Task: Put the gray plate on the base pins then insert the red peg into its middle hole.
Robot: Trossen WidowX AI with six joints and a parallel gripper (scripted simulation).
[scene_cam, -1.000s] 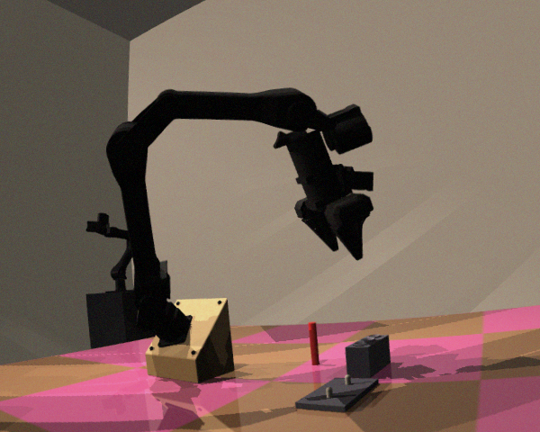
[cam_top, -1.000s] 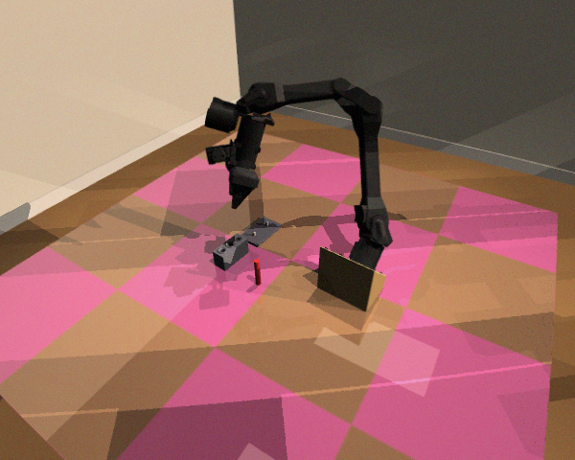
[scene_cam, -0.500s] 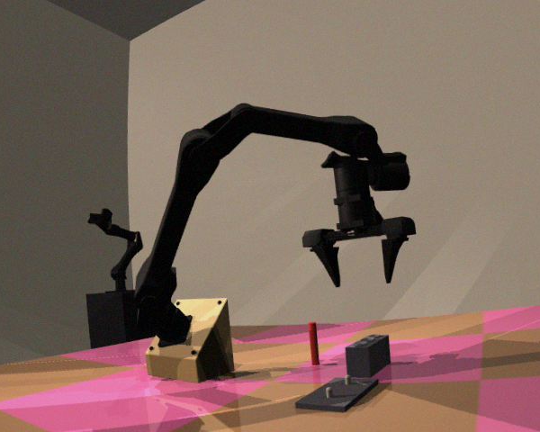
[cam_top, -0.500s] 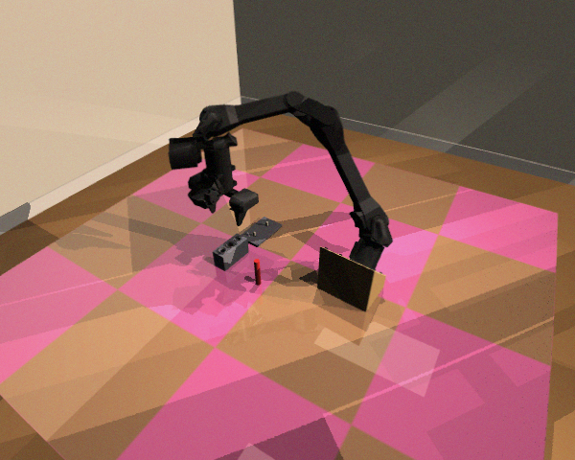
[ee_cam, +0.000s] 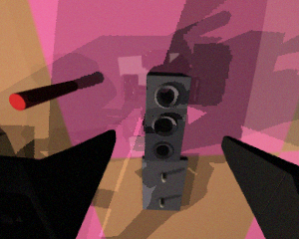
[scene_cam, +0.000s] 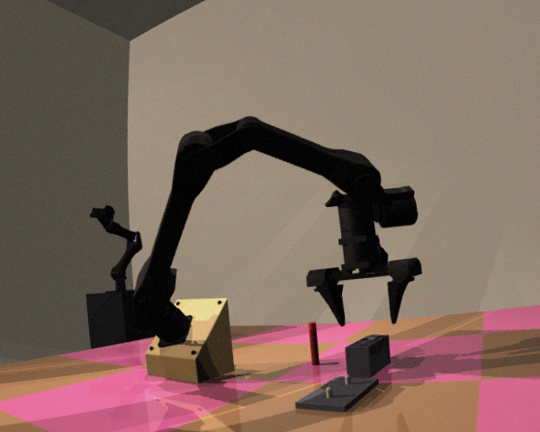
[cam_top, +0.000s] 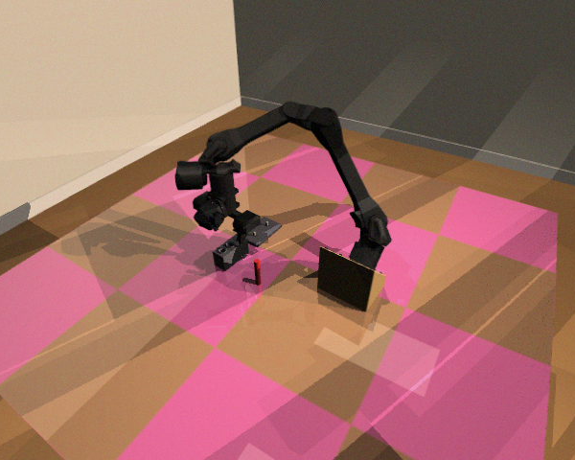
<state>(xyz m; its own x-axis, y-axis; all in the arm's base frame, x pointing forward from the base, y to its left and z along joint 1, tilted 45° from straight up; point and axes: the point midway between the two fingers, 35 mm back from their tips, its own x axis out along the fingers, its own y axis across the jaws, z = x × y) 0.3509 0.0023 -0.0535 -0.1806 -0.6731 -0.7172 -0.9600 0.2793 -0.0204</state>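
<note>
Right now my gripper tip is 40 mm above the gray plate. The rest, counted from my gripper tip: red peg: 110 mm behind, 50 mm to the left, 40 mm below.
</note>
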